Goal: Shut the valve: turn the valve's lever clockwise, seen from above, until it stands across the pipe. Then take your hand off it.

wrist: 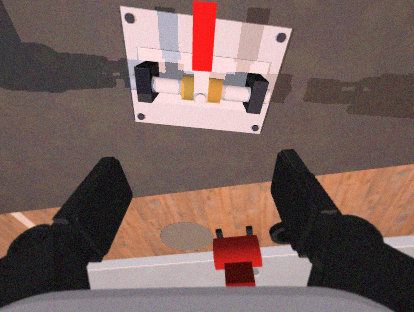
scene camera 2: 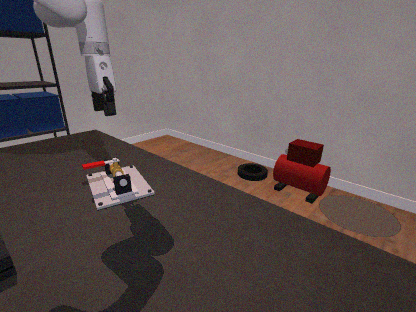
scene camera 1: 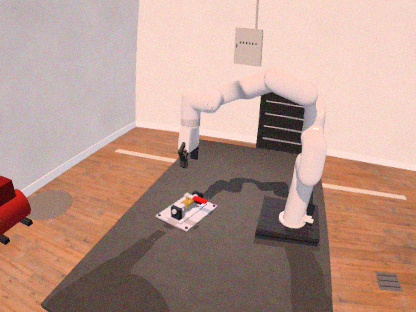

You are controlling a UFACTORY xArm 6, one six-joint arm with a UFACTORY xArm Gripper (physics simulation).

Labels:
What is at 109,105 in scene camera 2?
The gripper.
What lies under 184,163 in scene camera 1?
The gripper.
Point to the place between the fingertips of the gripper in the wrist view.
At 199,173

